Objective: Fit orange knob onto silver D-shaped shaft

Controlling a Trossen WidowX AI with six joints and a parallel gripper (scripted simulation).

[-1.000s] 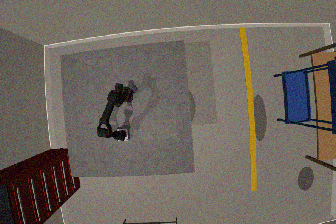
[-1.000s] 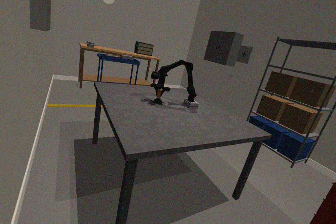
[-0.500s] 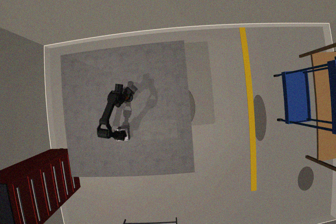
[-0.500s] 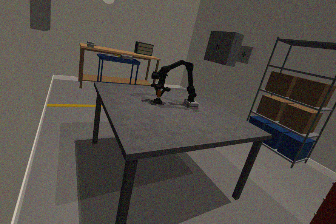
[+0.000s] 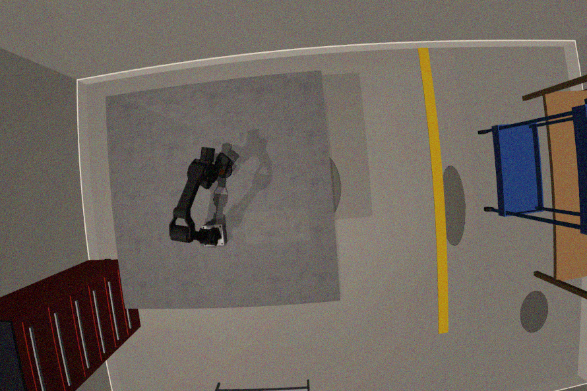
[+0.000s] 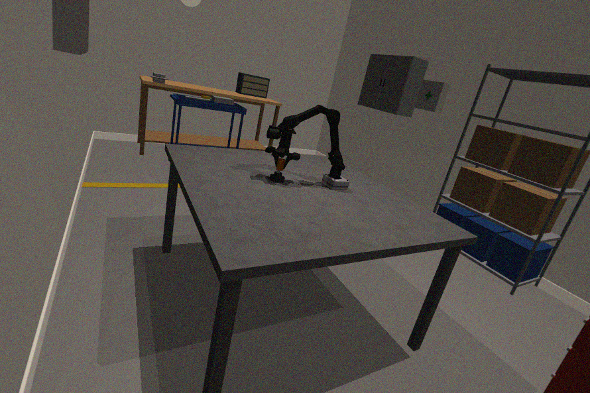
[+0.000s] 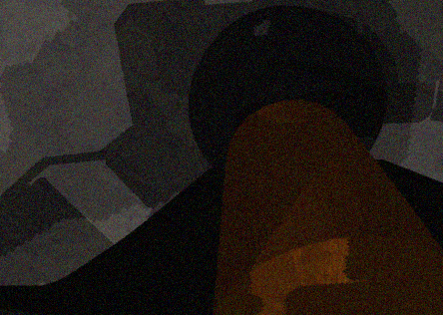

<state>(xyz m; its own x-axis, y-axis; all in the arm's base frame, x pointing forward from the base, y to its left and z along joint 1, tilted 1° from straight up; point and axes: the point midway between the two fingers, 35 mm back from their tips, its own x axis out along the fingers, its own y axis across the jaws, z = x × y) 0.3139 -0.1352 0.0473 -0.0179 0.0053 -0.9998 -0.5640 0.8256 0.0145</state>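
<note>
My gripper tip is 4 cm above the dark round pedestal. Also, from my gripper tip: orange knob 3 cm above.
</note>
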